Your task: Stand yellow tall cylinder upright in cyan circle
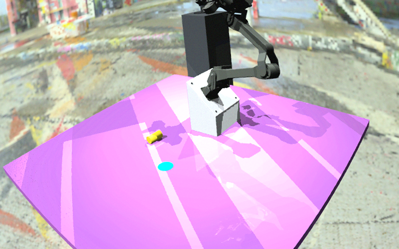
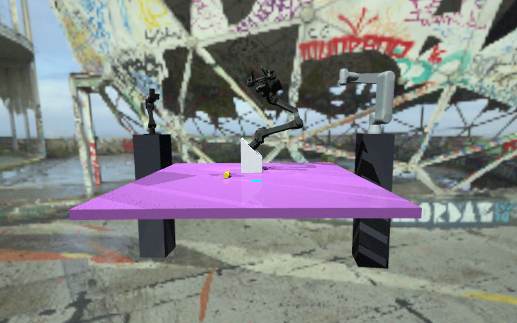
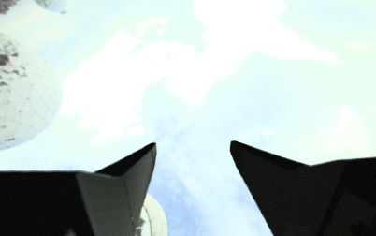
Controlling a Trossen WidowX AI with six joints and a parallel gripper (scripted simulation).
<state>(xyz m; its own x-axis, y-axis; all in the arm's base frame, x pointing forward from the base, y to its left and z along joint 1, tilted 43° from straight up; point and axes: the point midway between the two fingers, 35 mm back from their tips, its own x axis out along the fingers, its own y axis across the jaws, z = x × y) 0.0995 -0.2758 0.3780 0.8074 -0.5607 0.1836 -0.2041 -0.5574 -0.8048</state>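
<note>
My gripper tip is now 64 cm above the yellow cylinder, 17 cm short of it and 16 cm to the left of it. From my gripper tip the other things lie so: cyan circle: 66 cm below, 27 cm ahead, 3 cm to the left.
</note>
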